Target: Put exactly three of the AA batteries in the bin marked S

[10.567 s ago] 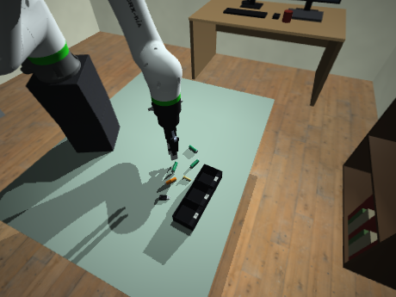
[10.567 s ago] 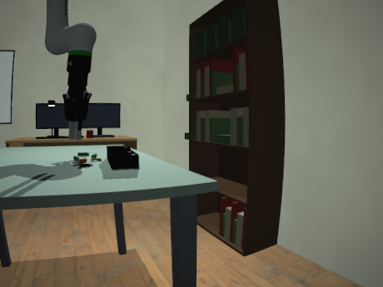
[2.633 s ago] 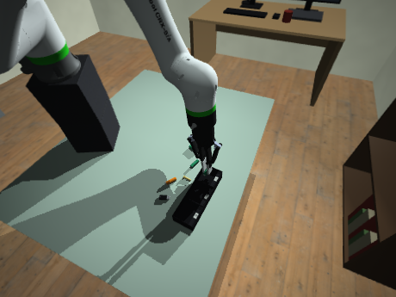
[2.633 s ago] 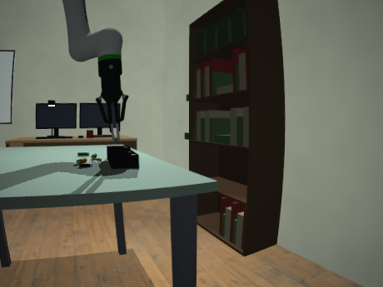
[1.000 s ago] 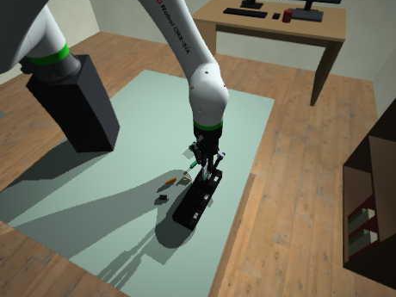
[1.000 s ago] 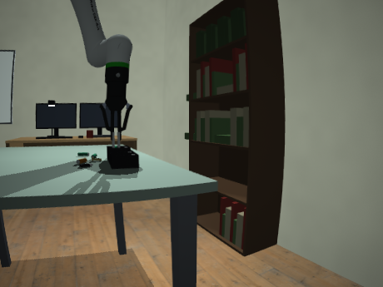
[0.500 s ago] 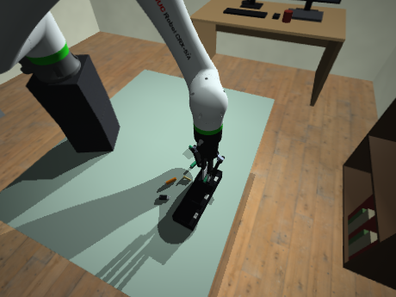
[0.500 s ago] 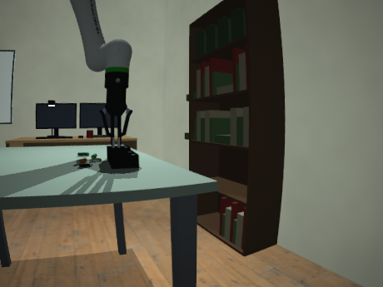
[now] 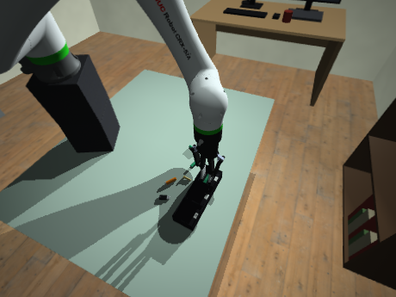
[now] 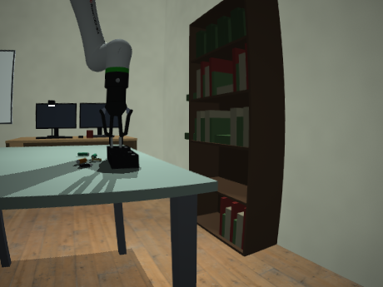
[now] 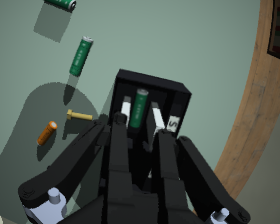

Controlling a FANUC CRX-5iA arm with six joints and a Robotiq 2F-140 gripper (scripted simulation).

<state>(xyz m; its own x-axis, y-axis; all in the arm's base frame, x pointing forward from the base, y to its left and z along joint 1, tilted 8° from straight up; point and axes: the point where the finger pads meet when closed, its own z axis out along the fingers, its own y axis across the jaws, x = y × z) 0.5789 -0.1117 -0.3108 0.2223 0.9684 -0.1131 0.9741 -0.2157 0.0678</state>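
The small yellow piece lies 90 mm behind my hand, 40 mm below it and 10 mm to the right of it. Round my hand: orange battery (140 mm behind, 50 mm to the right, 40 mm below); small dark piece (140 mm behind, 120 mm to the right, 50 mm below).
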